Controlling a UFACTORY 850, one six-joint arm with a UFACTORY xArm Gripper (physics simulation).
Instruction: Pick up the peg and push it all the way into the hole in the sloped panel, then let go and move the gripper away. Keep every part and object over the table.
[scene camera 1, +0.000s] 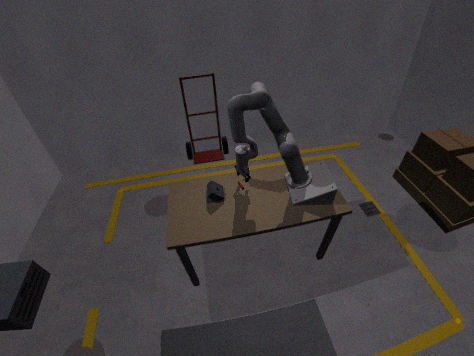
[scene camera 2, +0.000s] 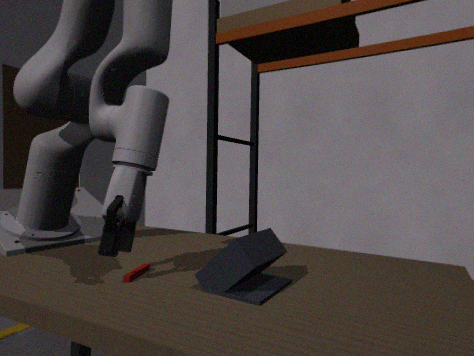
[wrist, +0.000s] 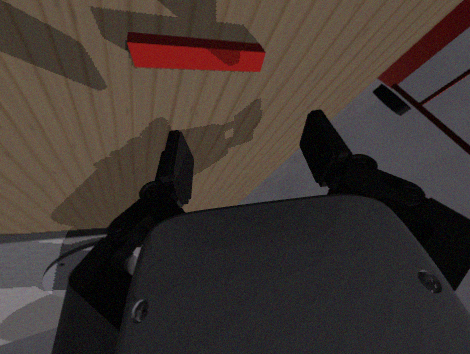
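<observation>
The red peg (scene camera 1: 241, 185) (scene camera 2: 136, 273) (wrist: 196, 57) lies flat on the table. In the wrist view it is beyond the fingertips, toward the upper left. My gripper (scene camera 1: 243, 178) (scene camera 2: 116, 252) (wrist: 244, 136) is open and empty, tilted, and hangs above the table close to the peg, not touching it. The dark grey block with the sloped panel (scene camera 1: 215, 191) (scene camera 2: 245, 260) stands on the table, left of the peg in scene camera 1 and right of it in scene camera 2. Its hole cannot be made out clearly in scene camera 2.
The wooden table (scene camera 1: 200, 230) (scene camera 2: 370, 305) carries the arm's base plate (scene camera 1: 320, 192) at its right side in scene camera 1. A red hand truck (scene camera 1: 208, 156) stands on the floor behind the table. A shelf rack (scene camera 2: 212, 150) stands behind the table in scene camera 2. Brown boxes (scene camera 1: 435, 175) are off to the right.
</observation>
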